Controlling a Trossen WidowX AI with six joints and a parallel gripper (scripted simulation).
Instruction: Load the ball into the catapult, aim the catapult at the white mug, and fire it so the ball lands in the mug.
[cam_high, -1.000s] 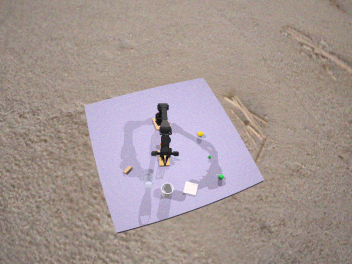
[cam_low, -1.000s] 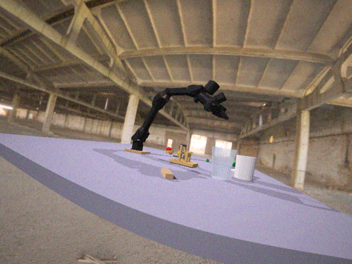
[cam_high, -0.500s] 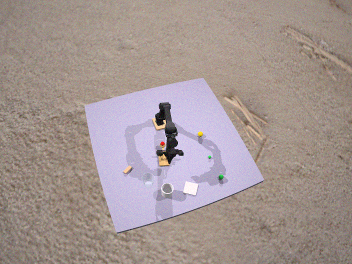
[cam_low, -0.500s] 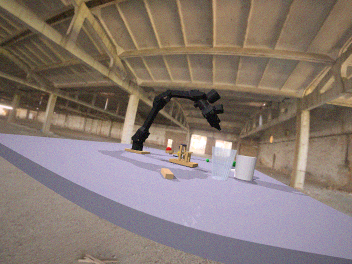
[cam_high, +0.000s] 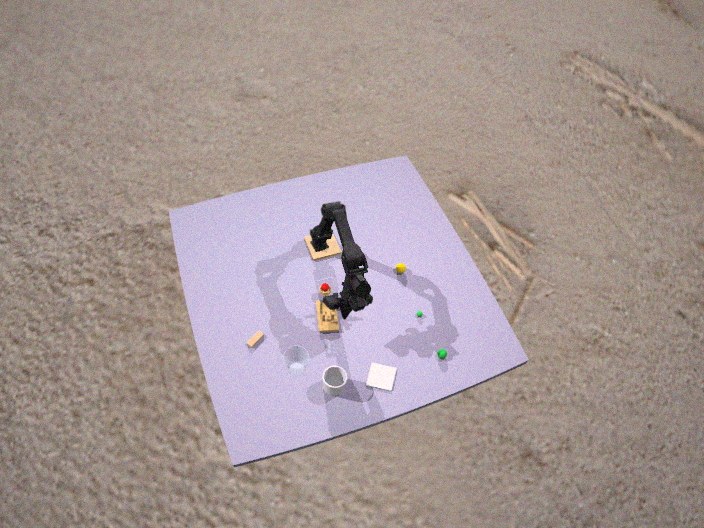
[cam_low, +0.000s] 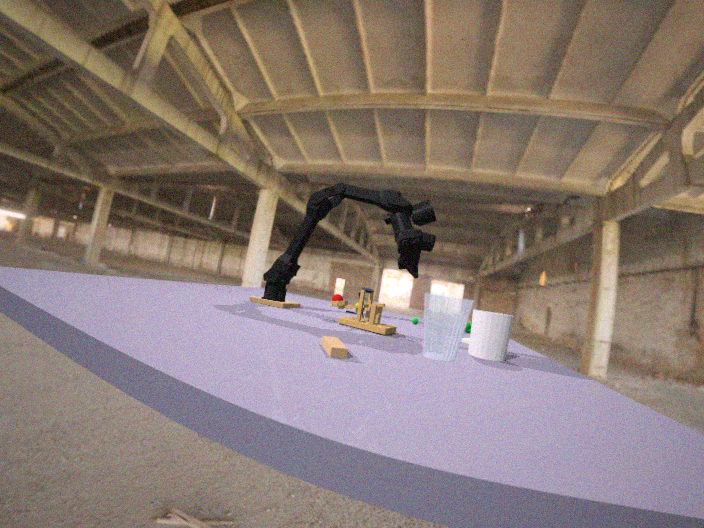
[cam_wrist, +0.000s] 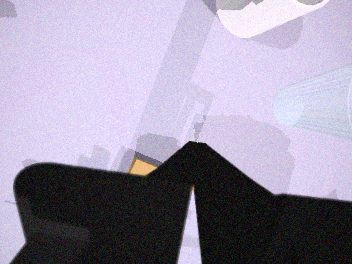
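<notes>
Now: gripper tip 210 mm past the red ball, 100 mm above it and 30 mm to the right of it. Also, from my gripper tip: wooden catapult: 140 mm behind, 110 mm below, 20 mm to the left; then white mug: 180 mm ahead, 130 mm to the right, 130 mm below; then clear glass: 220 mm to the right, 130 mm below, 50 mm ahead.
</notes>
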